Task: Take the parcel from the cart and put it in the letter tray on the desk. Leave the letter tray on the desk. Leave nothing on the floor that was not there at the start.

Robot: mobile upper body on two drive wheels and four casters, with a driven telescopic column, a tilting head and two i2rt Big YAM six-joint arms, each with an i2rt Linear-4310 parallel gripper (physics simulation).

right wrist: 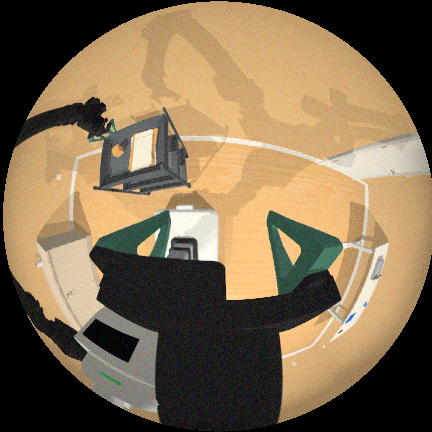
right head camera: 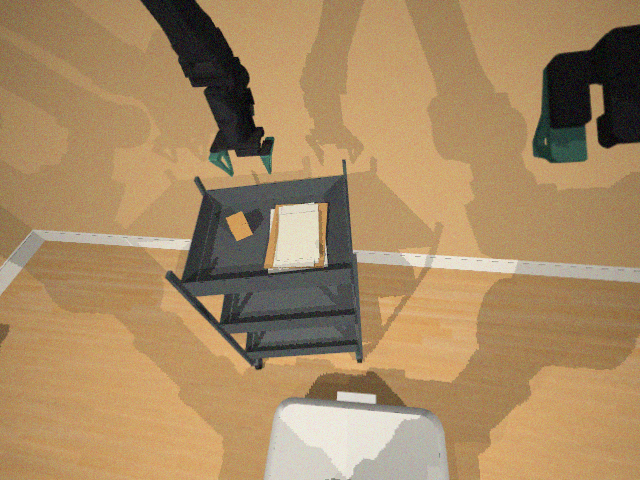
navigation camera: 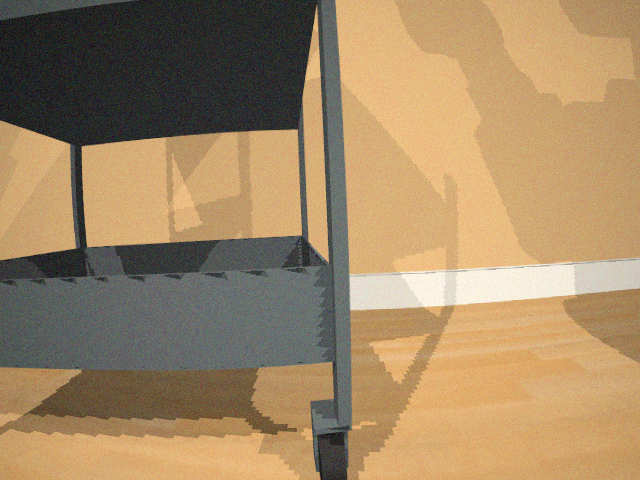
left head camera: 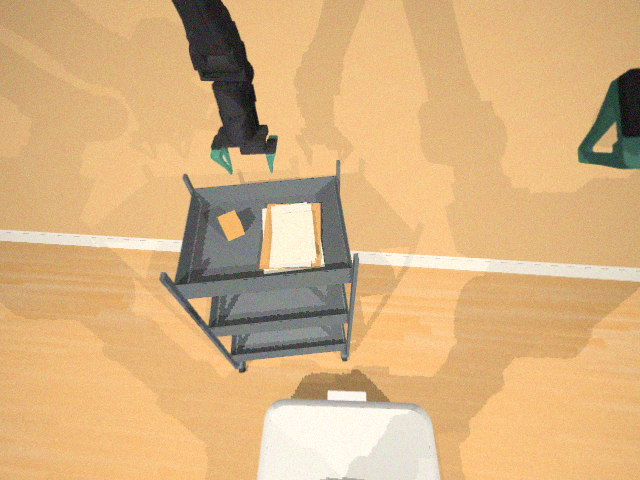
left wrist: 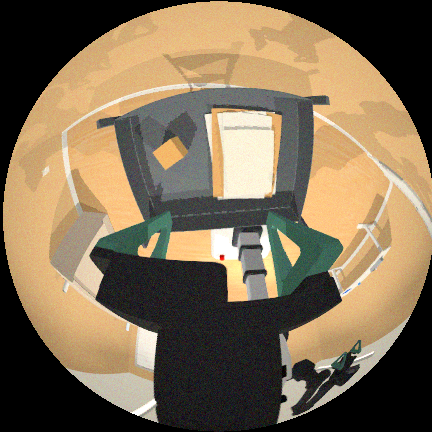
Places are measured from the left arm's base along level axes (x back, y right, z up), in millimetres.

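Pixels of known places: left gripper, fingertip midpoint: [right wrist: 108,135] [right head camera: 251,174] [left head camera: 251,172] [left wrist: 218,216]; right gripper, fingertip midpoint: [right wrist: 218,215] [right head camera: 598,144] [left head camera: 635,153]; right arm's base at its link origin: [left wrist: 304,372].
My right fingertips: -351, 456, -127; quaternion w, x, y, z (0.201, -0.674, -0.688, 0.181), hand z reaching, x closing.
Ahead of a thing's pixels: the offset from my right fingertips to its top centre, as dx, dy, dz. Level surfaces: height alone.
The parcel, a small orange-brown box @[-329, -569, -488] [left head camera: 231,225] [right head camera: 239,226] [left wrist: 170,153] [right wrist: 118,150], lies on the top shelf of the grey cart [left head camera: 268,283] [right head camera: 273,279] [navigation camera: 165,320], left of a paper stack. My left gripper [left head camera: 251,172] [right head camera: 251,173] [left wrist: 218,216] is open and empty. In the head views it appears just beyond the cart's far rim, apart from the parcel. My right gripper [right wrist: 218,215] is open and empty, well to the right of the cart; the head views show part of it. I cannot make out the letter tray in any view.
White and brown papers @[-303, -388, -520] [left head camera: 292,235] [right head camera: 298,235] [left wrist: 247,155] lie on the cart's top shelf. My white base [left head camera: 346,439] [right head camera: 356,439] stands close to the cart. A beige cabinet [right wrist: 70,270] stands at the left; a white table @[dz -486] [right wrist: 362,295] with small items is at the right.
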